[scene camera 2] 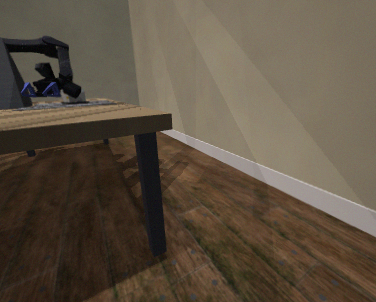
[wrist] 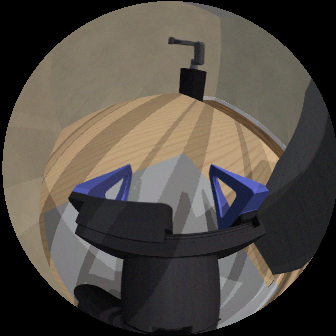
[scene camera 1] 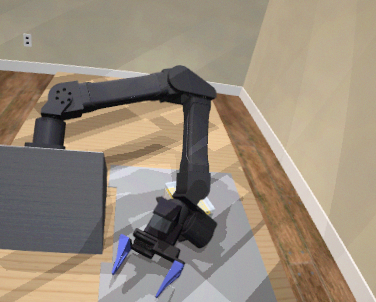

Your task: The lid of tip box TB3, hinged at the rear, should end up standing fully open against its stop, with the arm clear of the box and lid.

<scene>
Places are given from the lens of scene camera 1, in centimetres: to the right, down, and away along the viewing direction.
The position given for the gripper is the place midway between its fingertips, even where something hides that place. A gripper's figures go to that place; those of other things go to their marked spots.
gripper (scene camera 1: pixel 133 285): -10, 26, 53
grey mat (scene camera 1: pixel 231 259): 11, 27, 70
</scene>
